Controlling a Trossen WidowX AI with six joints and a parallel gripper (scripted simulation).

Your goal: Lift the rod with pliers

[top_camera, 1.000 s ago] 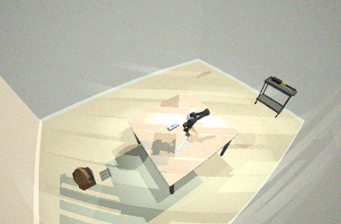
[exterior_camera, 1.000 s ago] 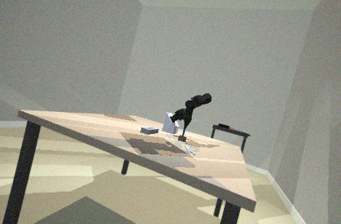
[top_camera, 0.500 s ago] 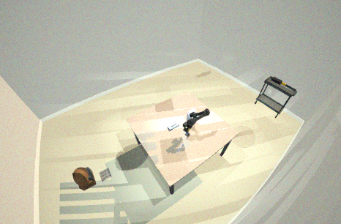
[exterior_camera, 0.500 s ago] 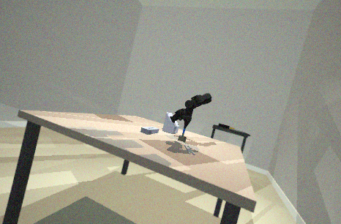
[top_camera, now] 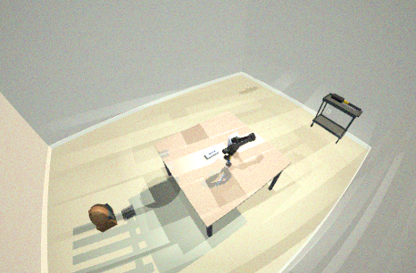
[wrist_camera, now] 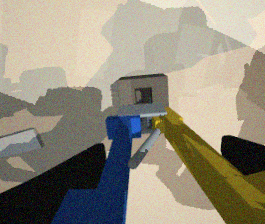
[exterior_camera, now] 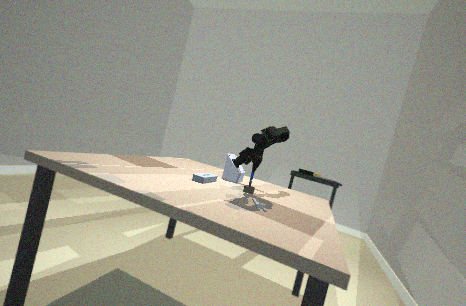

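The channel block lies 240 mm to the right of my gripper tip, 100 mm below it and 80 mm ahead of it. Round my gripper tip: holster (110 mm below, 10 mm ahead); then grey link bar (10 mm ahead); then yellow handle (20 mm behind).
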